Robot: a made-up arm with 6 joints. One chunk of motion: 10 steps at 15 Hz.
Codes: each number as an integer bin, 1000 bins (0 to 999) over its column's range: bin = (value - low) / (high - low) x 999, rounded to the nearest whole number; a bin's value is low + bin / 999 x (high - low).
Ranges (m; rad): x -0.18..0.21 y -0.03..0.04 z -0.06..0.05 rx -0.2..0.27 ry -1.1..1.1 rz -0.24..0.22
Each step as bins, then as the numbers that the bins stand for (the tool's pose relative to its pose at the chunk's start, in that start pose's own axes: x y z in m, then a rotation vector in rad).
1 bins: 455 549 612 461 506 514
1 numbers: -0.0024 0.0085 0.0074 0.0169 0.0143 -0.0033
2 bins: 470 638 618 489 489 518
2 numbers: 0.0035 0.0147 0.0080 0.0301 -0.0231 -0.0015
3 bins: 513 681 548 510 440 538
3 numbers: 0.0203 0.0177 0.0003 0.0399 -0.1310 0.0077
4 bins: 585 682 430 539 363 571
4 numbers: 0.0484 0.0178 -0.0127 0.0536 -0.3006 0.0229
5 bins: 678 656 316 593 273 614
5 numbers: 0.0847 0.0160 -0.0252 0.0790 -0.4988 0.0427
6 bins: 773 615 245 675 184 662
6 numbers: 0.1218 0.0131 -0.0330 0.1176 -0.6948 0.0648
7 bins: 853 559 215 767 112 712
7 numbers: 0.1530 0.0092 -0.0363 0.1609 -0.8534 0.0878
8 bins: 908 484 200 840 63 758
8 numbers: 0.1745 0.0039 -0.0380 0.1952 -0.9613 0.1090
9 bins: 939 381 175 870 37 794
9 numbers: 0.1866 -0.0033 -0.0407 0.2093 -1.0185 0.1256
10 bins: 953 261 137 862 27 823
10 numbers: 0.1920 -0.0117 -0.0449 0.2055 -1.0405 0.1390
